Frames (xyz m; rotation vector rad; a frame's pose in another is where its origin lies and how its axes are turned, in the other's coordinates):
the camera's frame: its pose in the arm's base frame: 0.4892 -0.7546 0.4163 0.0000 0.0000 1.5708
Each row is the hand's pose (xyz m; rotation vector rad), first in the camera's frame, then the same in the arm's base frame.
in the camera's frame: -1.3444 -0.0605 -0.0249 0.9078 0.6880 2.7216
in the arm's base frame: 0.5497 -2.0990 0.3914 -0.1225 -0.8892 -1.6743
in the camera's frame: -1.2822 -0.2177 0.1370 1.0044 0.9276 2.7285
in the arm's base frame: 0.7069 -2.0368 0.5533 -0.0412 -1.0368 -1.5377
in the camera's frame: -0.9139 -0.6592 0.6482 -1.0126 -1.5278 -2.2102
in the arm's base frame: 1.1484 -1.6685 1.0645 0.2874 -1.4170 -1.0151
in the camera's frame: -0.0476 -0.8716 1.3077 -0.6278 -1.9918 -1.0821
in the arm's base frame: 1.3608 -0.8022 1.7240 0.8876 -1.7047 -0.0665
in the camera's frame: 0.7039 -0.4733 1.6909 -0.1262 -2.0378 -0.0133
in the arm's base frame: 0.9625 -0.0507 2.1072 1.4457 -1.6366 0.9365
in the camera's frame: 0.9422 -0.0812 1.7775 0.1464 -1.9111 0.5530
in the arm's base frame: 0.5704 0.1876 2.1938 1.6955 -1.4542 1.5172
